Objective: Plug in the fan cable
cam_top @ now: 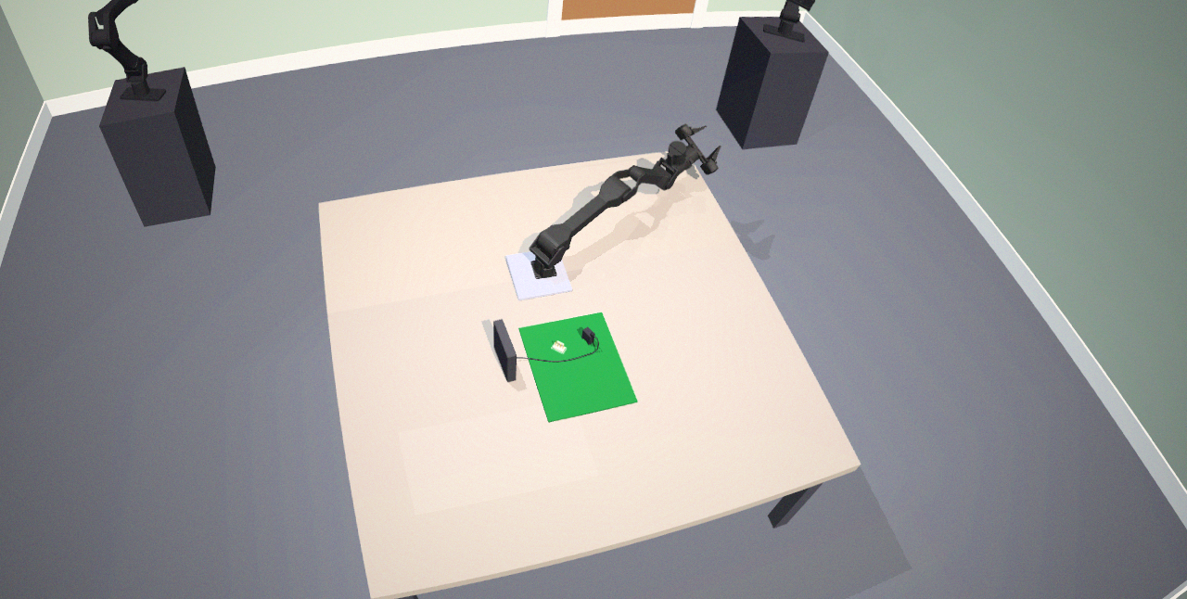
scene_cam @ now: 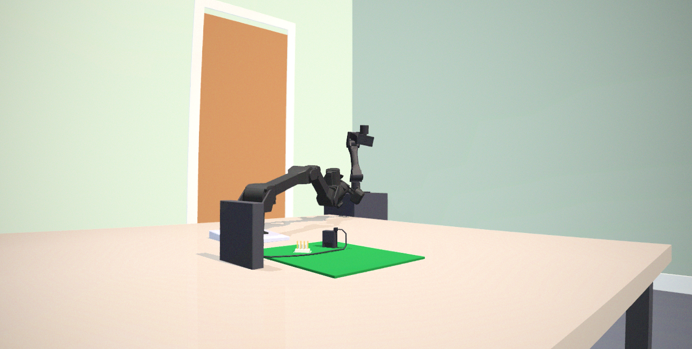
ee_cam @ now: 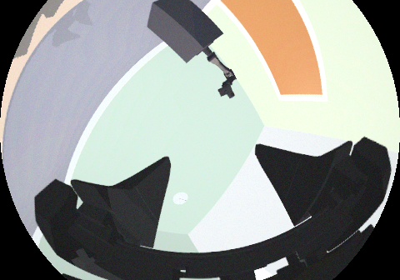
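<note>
Now: gripper tip 610 mm short of the black plug, 610 mm to the left of it and 130 mm above it. The rest, counted from my gripper tip: black fan: 630 mm ahead, 850 mm to the right, 90 mm below; green board: 680 mm ahead, 670 mm to the right, 170 mm below; four-pin header: 620 mm ahead, 700 mm to the right, 150 mm below.
</note>
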